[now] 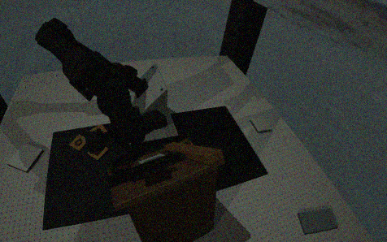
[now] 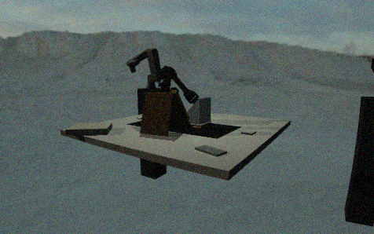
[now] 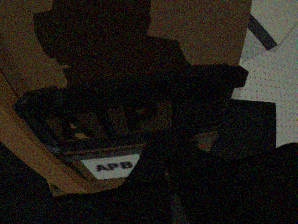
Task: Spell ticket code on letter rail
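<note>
The orange tile lies 250 mm behind my gripper tip, 190 mm to the right of it and 170 mm below it. Also, from my gripper tip: black mat: 180 mm below, 150 mm behind, 80 mm to the left; then grey card: 520 mm to the left, 330 mm ahead, 180 mm below; then pale card: 400 mm to the right, 230 mm behind, 180 mm below.
</note>
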